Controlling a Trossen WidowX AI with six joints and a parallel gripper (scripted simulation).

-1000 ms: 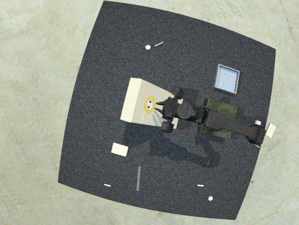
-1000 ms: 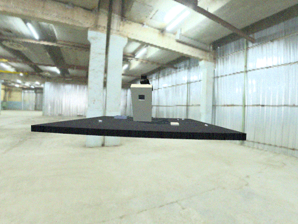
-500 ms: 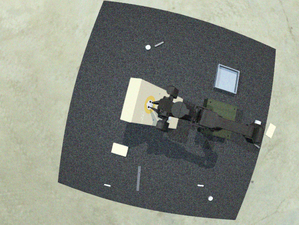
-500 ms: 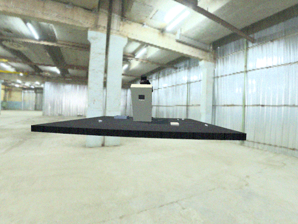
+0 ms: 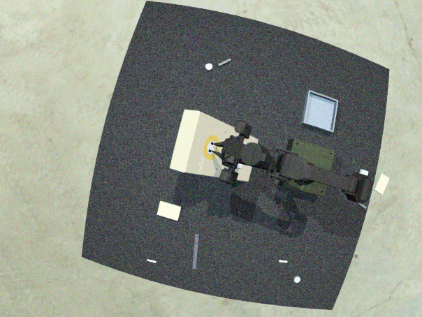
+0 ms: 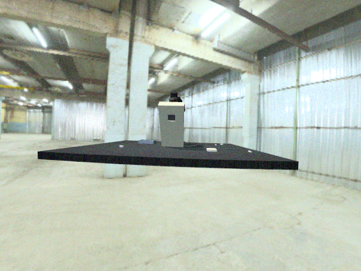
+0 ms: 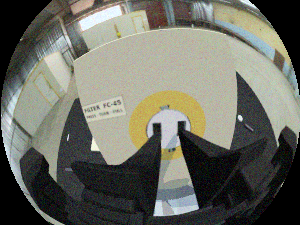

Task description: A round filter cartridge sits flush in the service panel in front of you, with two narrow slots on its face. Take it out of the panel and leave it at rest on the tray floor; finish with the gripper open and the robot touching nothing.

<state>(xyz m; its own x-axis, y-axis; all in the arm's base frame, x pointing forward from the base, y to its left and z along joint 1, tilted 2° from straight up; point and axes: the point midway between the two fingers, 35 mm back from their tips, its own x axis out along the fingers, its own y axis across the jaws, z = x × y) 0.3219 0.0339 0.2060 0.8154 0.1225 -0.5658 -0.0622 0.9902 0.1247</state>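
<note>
The white round filter cartridge lies 20 mm ahead of my gripper tip and 10 mm below it. Round my gripper tip: cream service panel (30 mm behind, 90 mm below); grey tray (380 mm behind, 330 mm to the right, 250 mm below).
</note>
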